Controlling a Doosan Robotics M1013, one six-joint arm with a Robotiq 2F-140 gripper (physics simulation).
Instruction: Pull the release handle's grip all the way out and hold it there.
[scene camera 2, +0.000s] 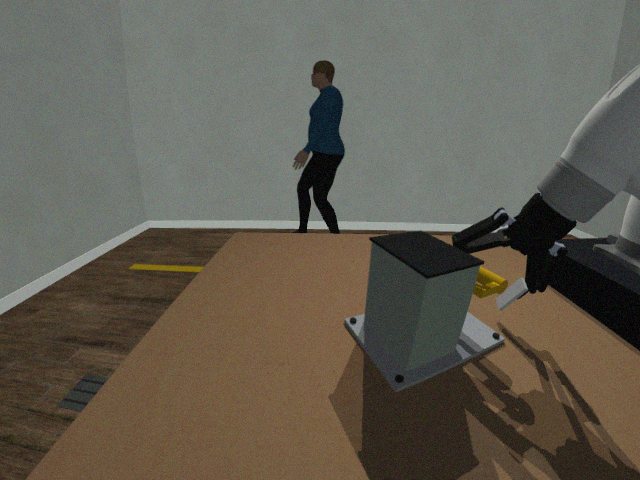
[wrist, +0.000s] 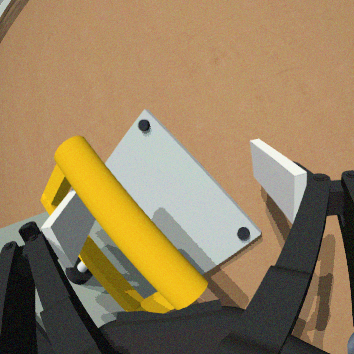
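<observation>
The release handle's yellow grip sticks out from the far right side of a grey-green box with a black top. My gripper is open, with its light fingertips wide apart on both sides of the grip's bar. In the wrist view the left fingertip is inside the handle's frame, close behind the bar, and partly hidden by it. The right fingertip is well clear of the bar on the outer side. The box hides one fingertip in the scene view.
The box stands on a light metal base plate with dark bolts at its corners, on a brown table. A person in a blue top stands beyond the table's far edge. The arm comes in from the right.
</observation>
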